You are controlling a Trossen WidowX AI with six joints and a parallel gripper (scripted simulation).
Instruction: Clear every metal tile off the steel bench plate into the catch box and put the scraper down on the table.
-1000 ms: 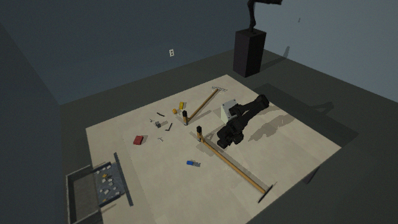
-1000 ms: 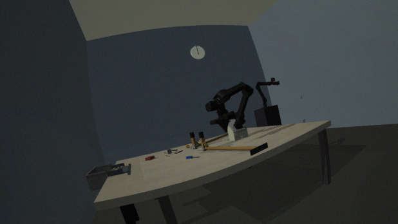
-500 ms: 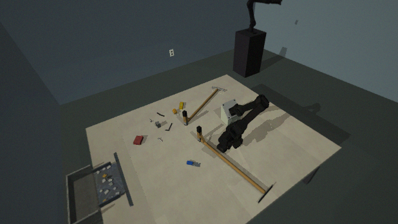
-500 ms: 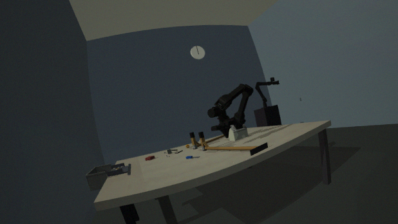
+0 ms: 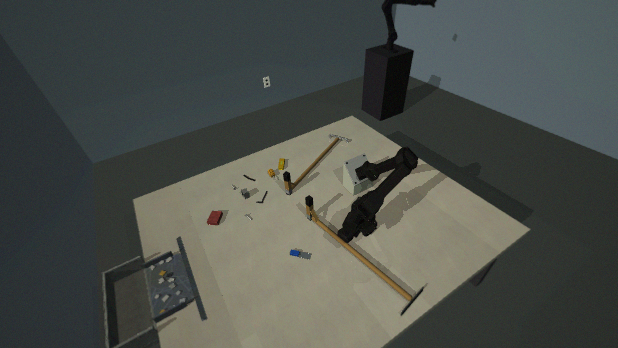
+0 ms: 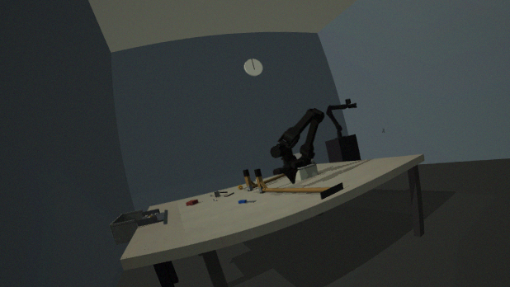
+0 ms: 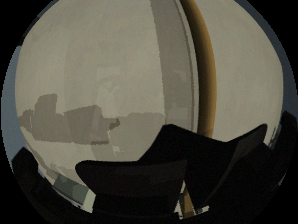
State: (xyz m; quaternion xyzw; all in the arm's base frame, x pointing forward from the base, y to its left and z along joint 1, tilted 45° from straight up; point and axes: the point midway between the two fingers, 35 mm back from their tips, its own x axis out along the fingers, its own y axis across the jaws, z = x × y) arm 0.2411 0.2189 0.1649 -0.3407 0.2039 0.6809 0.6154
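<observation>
My gripper tip is 5 cm short of the long scraper, 4 cm to the right of it and 2 cm below it. Round my gripper tip: black hex key: 48 cm to the right, 26 cm ahead, 4 cm below; then grey piece: 56 cm to the right, 31 cm ahead, 2 cm below; then blue piece: 25 cm ahead, 7 cm to the right, 3 cm below.
</observation>
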